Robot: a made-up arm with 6 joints. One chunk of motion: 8 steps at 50 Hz.
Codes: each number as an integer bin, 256 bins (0 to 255) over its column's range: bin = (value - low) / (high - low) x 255, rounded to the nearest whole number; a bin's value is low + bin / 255 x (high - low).
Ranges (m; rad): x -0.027..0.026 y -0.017..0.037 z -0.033..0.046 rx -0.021..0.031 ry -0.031..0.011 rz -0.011..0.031
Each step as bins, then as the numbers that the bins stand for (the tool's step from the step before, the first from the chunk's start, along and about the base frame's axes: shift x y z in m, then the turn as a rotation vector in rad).
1 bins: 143 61 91 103 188 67
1 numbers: 0.00272 -0.00408 -0.00481 0.00000 -0.00004 0.00004
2 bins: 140 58 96 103 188 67
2 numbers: 0.00210 -0.00472 -0.00326 0.00000 -0.00004 0.00004
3 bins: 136 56 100 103 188 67
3 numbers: 0.00127 -0.00514 -0.00202 0.00000 -0.00004 0.00004
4 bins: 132 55 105 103 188 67
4 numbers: 0.00044 -0.00535 -0.00047 0.00000 -0.00004 0.00004
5 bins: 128 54 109 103 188 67
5 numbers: -0.00040 -0.00556 0.00077 0.00000 -0.00004 0.00004
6 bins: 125 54 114 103 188 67
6 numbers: -0.00102 -0.00556 0.00232 0.00000 -0.00004 0.00004
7 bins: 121 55 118 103 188 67
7 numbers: -0.00185 -0.00535 0.00356 0.00000 -0.00004 0.00004
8 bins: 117 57 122 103 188 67
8 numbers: -0.00268 -0.00493 0.00480 0.00000 -0.00004 0.00004
